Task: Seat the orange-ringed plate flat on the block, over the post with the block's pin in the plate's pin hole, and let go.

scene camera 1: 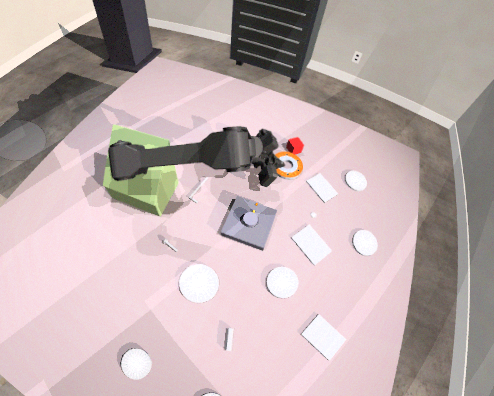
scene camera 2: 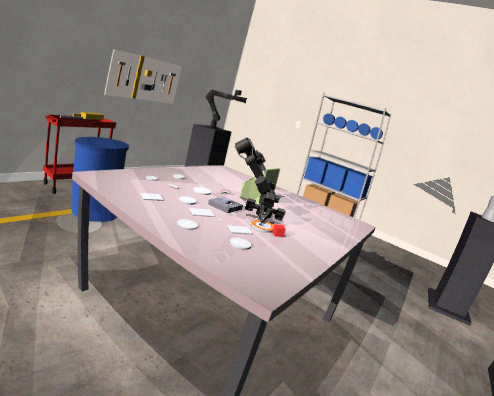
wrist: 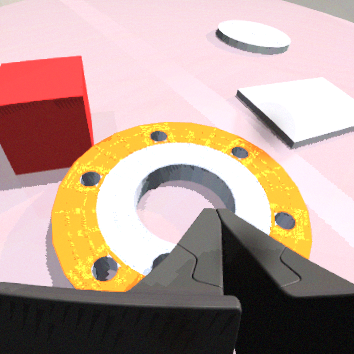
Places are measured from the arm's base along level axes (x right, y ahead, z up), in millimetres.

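Pixels of known places: gripper, between the fingertips: (scene camera 1: 284, 165) (scene camera 2: 261, 222) (wrist: 213, 219); arm's base, origin of its link: (scene camera 1: 138, 159).
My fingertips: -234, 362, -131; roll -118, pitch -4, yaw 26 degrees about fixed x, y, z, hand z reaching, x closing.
Note:
Ahead of a thing's pixels: the offset from my fingertips to its top centre, as dx, dy, dz. Level surfaces: height alone.
The orange-ringed plate {-15, +8, -7} (scene camera 1: 299, 168) (scene camera 2: 255, 224) (wrist: 117, 210) lies flat on the table beside a red cube, apart from the block. My gripper (scene camera 1: 280, 163) (scene camera 2: 262, 221) (wrist: 213, 219) is shut and empty. In the wrist view its closed fingertips overlap the plate's near right part and cover part of its white inner ring and near rim; whether they touch it I cannot tell. The grey block {+232, -41, +20} (scene camera 1: 262, 228) (scene camera 2: 224, 204) stands on the table with its round post {dz +20} (scene camera 1: 250, 219) bare. Small yellow and orange marks show beside the post; which is the pin I cannot tell.
The red cube {-96, +14, +21} (scene camera 1: 295, 145) (scene camera 2: 279, 230) (wrist: 45, 120) is close to the plate. White squares {+24, +141, -14} (scene camera 1: 322, 187) (wrist: 305, 110) and white discs {-53, +255, -11} (scene camera 1: 356, 180) (wrist: 253, 36) lie around the table. A green angular block (scene camera 1: 132, 192) stands by the arm's base.

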